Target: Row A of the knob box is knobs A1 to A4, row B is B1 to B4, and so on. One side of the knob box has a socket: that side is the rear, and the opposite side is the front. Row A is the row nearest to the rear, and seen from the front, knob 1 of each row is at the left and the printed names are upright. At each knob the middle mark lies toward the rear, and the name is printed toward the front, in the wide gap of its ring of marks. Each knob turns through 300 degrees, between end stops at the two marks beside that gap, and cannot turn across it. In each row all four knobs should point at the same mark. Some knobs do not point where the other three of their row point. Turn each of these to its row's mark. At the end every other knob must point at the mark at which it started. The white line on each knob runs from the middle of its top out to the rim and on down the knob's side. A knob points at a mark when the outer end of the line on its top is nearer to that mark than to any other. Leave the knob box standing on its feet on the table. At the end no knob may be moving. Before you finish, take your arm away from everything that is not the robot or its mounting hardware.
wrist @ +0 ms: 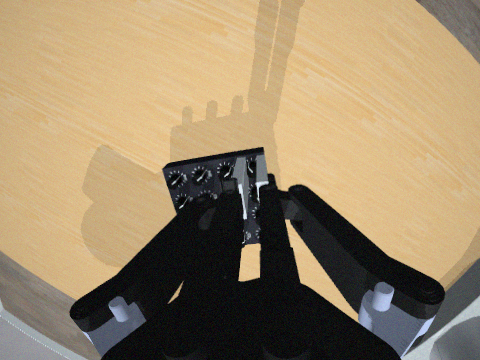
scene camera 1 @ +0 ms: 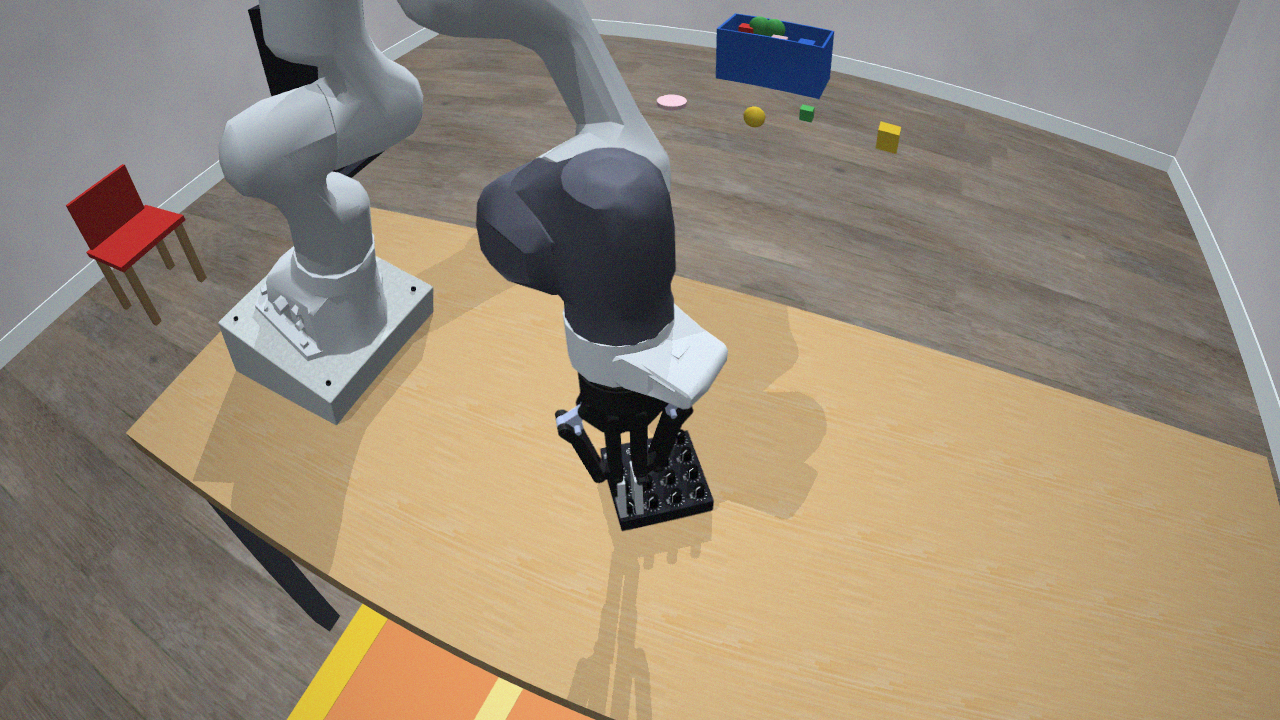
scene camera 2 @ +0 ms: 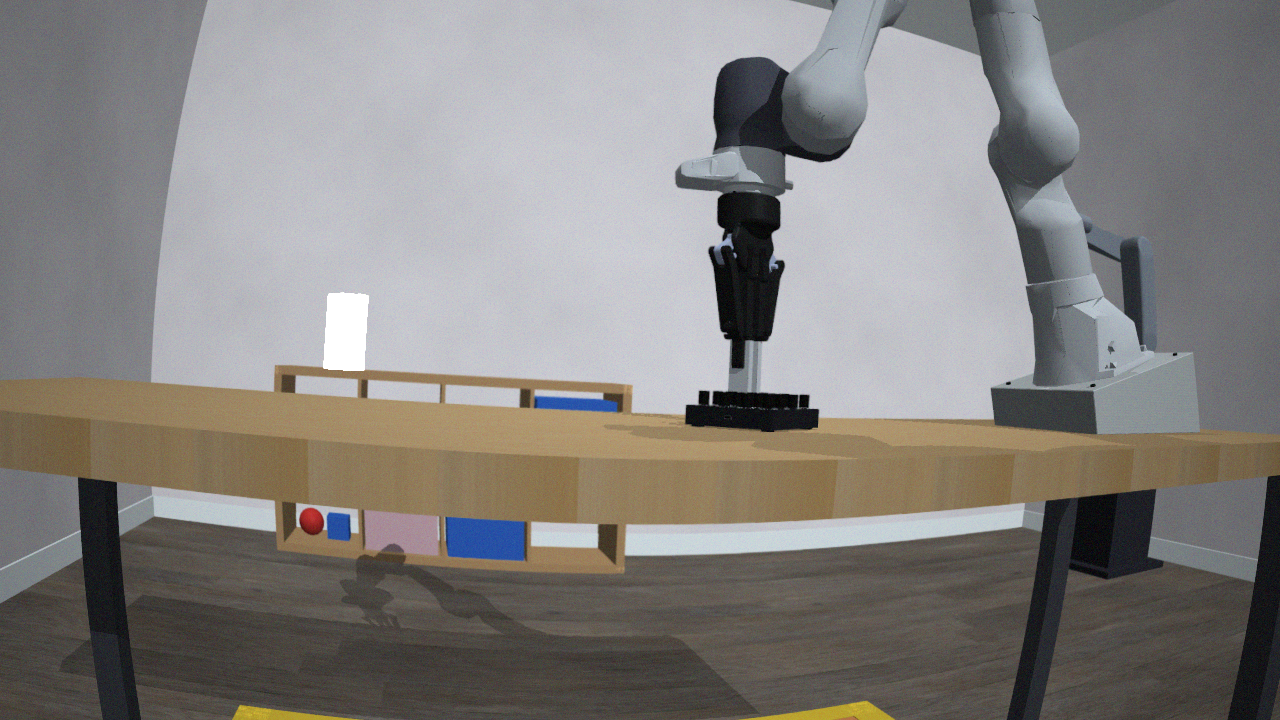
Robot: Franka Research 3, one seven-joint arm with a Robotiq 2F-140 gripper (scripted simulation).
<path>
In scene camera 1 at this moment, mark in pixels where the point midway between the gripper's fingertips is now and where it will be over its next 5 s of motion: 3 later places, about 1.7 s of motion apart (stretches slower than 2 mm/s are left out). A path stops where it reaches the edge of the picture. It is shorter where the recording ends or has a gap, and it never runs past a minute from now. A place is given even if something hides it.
My gripper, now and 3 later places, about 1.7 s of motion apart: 629,506; 630,488; 630,485; 630,483
</path>
